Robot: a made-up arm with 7 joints.
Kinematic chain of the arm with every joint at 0, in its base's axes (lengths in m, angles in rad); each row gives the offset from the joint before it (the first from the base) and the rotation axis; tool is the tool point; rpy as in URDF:
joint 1: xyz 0 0 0.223 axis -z
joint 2: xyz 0 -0.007 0.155 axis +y
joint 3: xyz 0 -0.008 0.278 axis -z
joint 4: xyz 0 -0.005 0.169 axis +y
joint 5: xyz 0 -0.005 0.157 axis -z
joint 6: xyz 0 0 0.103 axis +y
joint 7: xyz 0 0 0.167 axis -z
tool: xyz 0 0 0 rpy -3.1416 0 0
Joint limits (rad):
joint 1: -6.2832..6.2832
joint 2: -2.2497..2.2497
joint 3: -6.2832..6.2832
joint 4: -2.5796..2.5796
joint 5: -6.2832..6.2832
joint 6: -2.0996..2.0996
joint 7: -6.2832..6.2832
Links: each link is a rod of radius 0.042 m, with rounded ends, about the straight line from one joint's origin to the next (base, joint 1, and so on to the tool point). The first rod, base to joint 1, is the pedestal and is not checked.
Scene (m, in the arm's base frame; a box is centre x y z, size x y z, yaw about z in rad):
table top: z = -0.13
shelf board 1: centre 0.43 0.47 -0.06 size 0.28 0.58 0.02 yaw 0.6
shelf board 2: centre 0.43 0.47 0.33 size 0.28 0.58 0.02 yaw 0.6
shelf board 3: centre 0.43 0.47 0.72 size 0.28 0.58 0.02 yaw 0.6
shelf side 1: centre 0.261 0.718 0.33 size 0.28 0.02 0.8 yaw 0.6
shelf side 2: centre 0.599 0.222 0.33 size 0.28 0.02 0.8 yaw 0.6
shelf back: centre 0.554 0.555 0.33 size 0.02 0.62 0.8 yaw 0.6
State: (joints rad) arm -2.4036 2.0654 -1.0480 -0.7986 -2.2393 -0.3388 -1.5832
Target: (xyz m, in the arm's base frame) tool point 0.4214 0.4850 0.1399
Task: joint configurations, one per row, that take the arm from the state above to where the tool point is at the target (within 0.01 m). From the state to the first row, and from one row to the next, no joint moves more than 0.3 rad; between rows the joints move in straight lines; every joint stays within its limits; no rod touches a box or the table.
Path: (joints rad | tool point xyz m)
1: -2.3745 2.0660 -1.1919 -1.0798 -2.1920 -0.3657 -1.5832 | -0.2011 0.6970 0.1240
2: -2.3453 2.0666 -1.3358 -1.3610 -2.1446 -0.3926 -1.5832 | -0.0612 0.6586 0.1352
3: -2.3162 2.0672 -1.4797 -1.6422 -2.0973 -0.4195 -1.5832 | 0.0591 0.5750 0.1357
4: -2.2871 2.0678 -1.6236 -1.9234 -2.0500 -0.4464 -1.5832 | 0.1428 0.4564 0.1343
5: -2.2579 2.0684 -1.7675 -2.2046 -2.0027 -0.4733 -1.5832 | 0.1791 0.3192 0.1399
6: -2.0295 2.1050 -1.5987 -1.9446 -2.0585 -0.4067 -1.5832 | 0.2609 0.3956 0.1443
7: -1.8012 2.1416 -1.4298 -1.6846 -2.1143 -0.3400 -1.5832 | 0.3429 0.4515 0.1480
8: -1.5728 2.1782 -1.2610 -1.4246 -2.1701 -0.2734 -1.5832 | 0.4214 0.4850 0.1399

